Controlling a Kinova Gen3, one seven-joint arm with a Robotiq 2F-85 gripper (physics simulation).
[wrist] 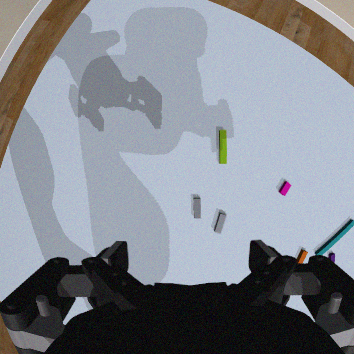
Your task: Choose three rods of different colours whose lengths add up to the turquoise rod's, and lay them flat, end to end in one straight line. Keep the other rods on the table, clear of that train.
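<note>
My gripper is open and empty, high above the table, its fingers at the lower part of the wrist view. A lime green rod lies right of the middle. Two grey rods lie below it: one grey rod on the left, the other grey rod on the right. A short magenta rod lies further right. The turquoise rod lies slanted at the right edge, cut off by the frame. An orange rod and a purple rod are partly hidden behind the right finger. The rods shown lie apart.
The pale blue work surface carries the rods. A wooden floor-like border curves round it, with a white rim outside. Dark shadows of the arm and gripper fall across the left and upper middle.
</note>
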